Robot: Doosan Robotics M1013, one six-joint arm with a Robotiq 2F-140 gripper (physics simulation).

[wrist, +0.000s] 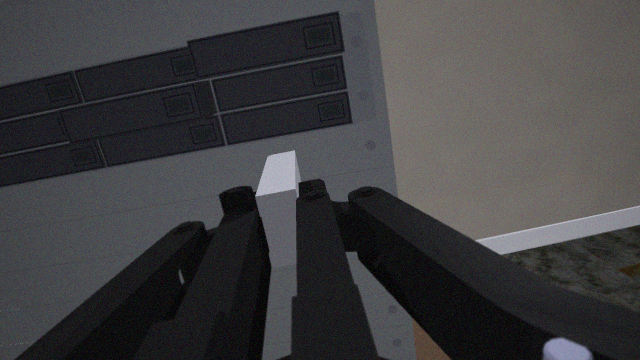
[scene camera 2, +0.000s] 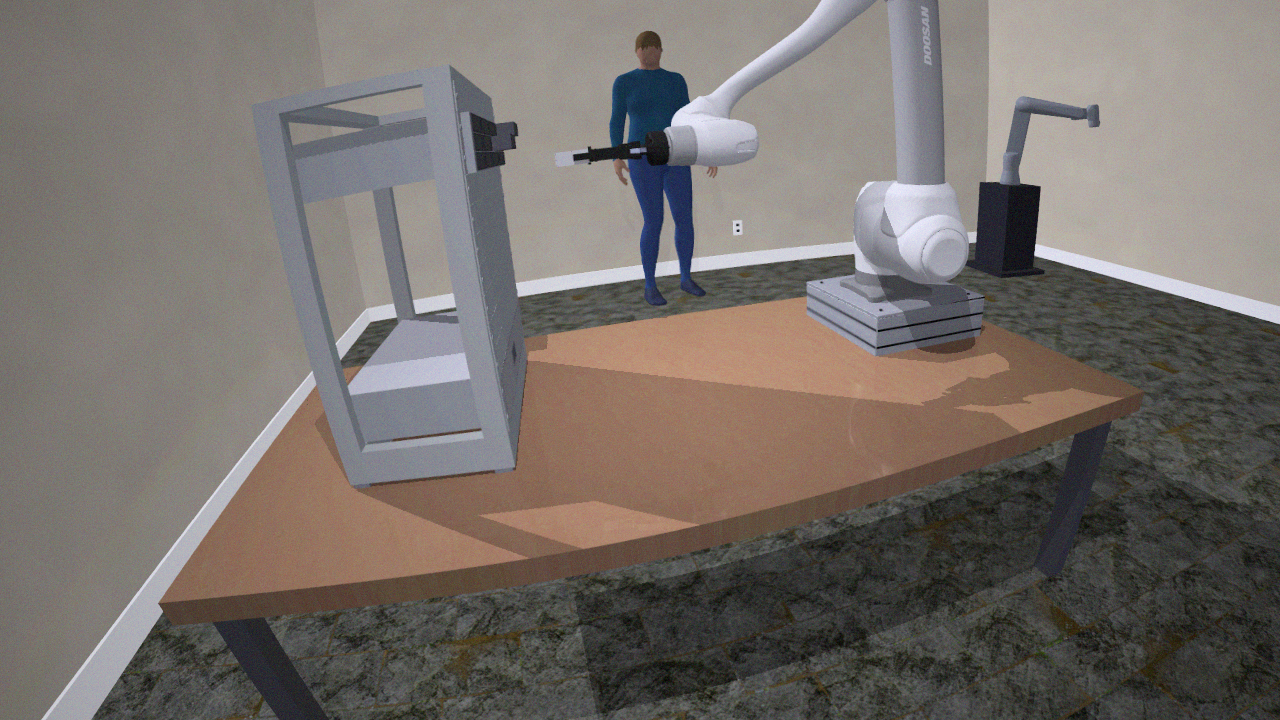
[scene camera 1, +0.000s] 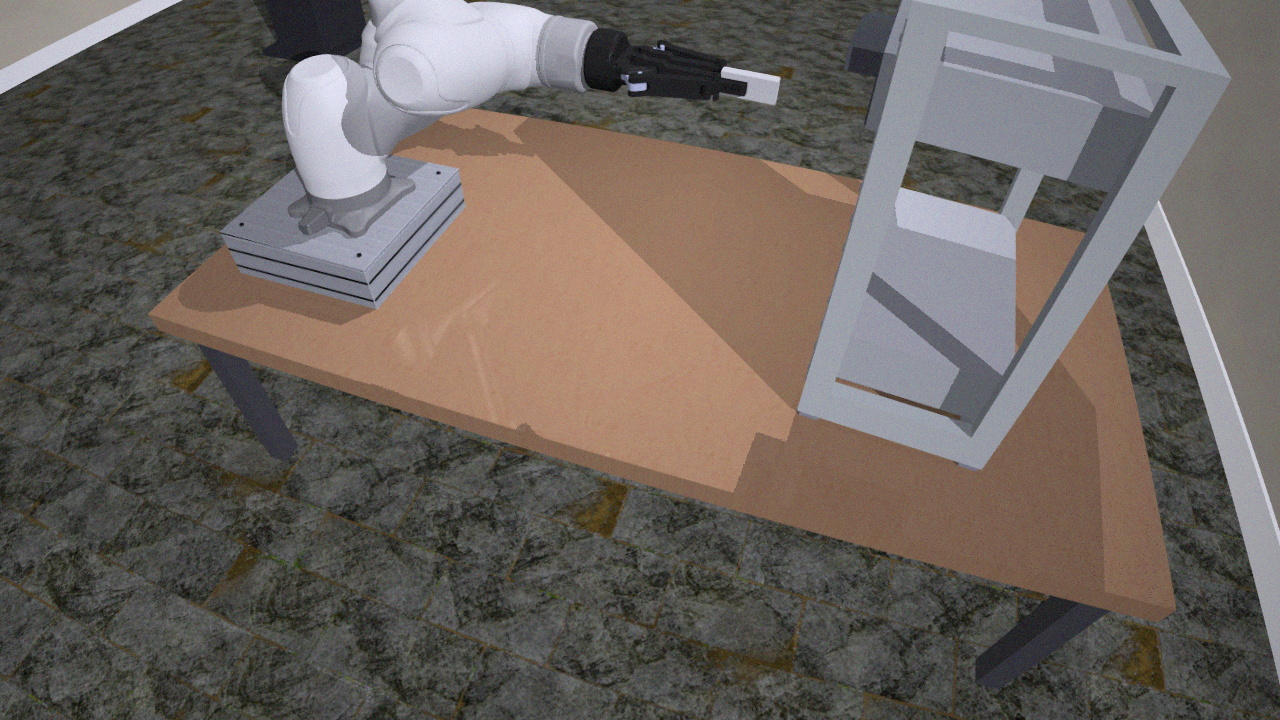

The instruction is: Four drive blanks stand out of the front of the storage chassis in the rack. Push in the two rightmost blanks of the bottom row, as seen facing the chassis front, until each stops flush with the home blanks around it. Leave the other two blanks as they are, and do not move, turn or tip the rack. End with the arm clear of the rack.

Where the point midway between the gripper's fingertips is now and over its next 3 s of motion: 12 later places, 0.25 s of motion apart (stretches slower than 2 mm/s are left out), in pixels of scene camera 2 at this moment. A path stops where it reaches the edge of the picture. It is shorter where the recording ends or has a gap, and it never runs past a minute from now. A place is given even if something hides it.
My gripper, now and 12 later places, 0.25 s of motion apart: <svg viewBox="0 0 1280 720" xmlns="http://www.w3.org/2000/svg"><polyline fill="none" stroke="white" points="555,160 543,161 520,164 508,166 507,167 506,166 505,166 504,165 505,165 504,165 503,165 503,165 503,165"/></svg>
